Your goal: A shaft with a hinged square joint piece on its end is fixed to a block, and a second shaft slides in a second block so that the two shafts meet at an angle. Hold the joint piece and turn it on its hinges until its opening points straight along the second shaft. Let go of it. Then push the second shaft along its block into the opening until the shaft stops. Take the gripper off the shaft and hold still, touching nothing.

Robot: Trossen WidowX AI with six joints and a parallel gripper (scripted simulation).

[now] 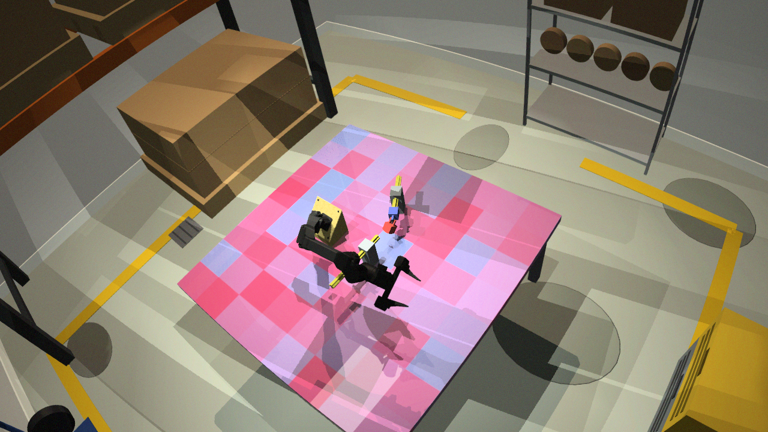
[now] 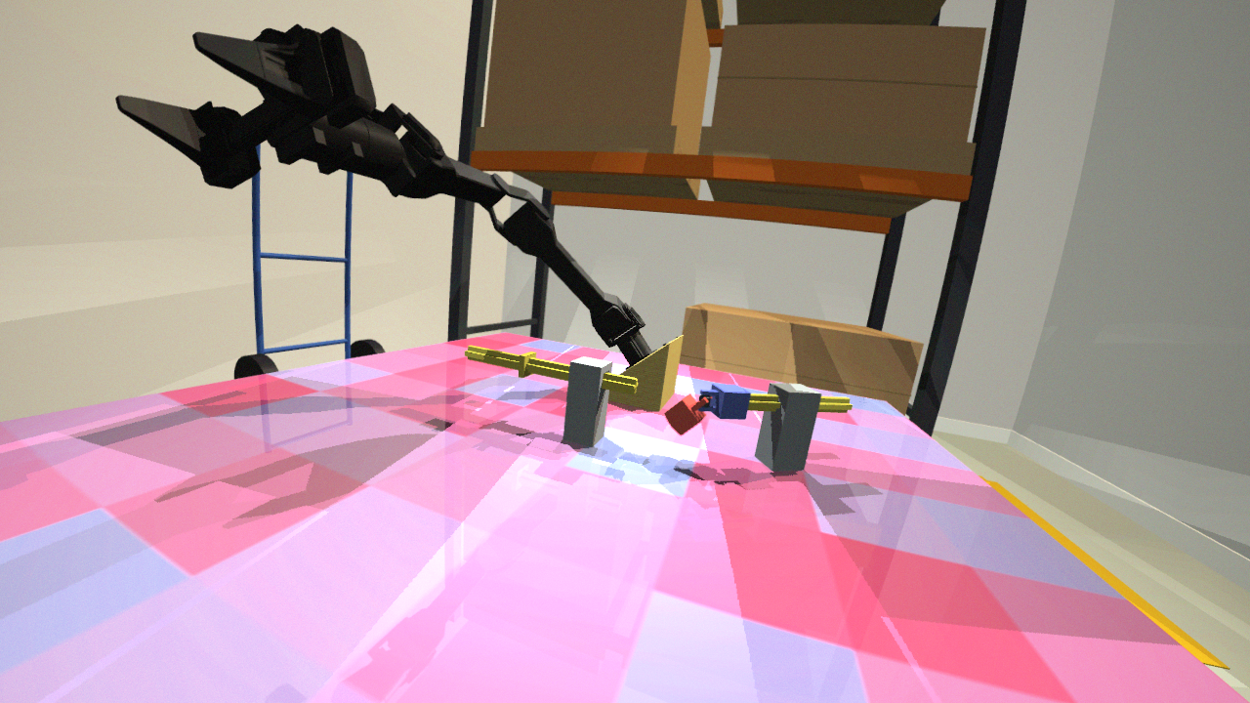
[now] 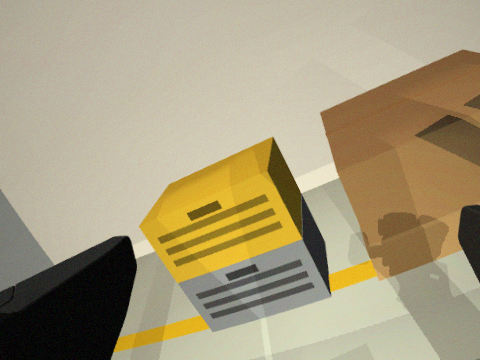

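Right now my gripper tip is 42 cm past the red joint piece, 32 cm to the right of it and 28 cm above it.
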